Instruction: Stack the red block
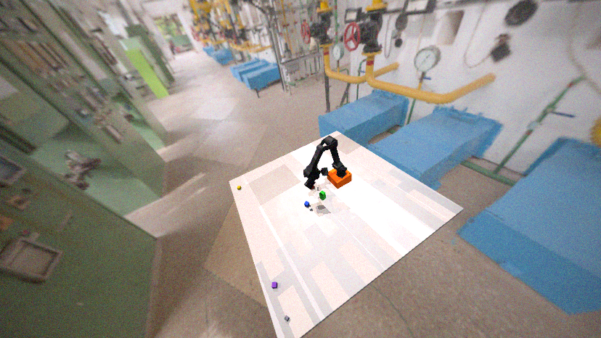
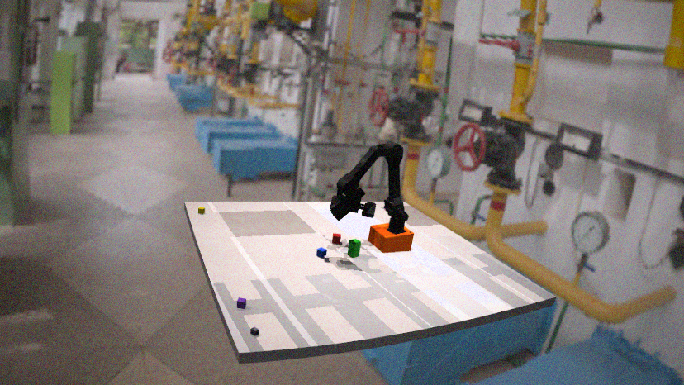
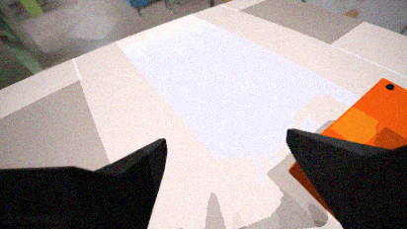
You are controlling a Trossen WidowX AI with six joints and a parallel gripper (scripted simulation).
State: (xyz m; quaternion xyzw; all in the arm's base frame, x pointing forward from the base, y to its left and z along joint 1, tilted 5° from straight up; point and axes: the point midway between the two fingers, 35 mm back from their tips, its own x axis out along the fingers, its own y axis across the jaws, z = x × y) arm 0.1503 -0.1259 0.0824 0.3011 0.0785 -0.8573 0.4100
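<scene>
The red block is 8 cm ahead of my gripper tip, 2 cm to the left of it and 11 cm below it. Also, from my gripper tip: blue block 22 cm ahead, 12 cm to the left, 11 cm below; then purple block 70 cm ahead, 40 cm to the left, 12 cm below; then yellow block 54 cm ahead, 47 cm to the right, 12 cm below.
</scene>
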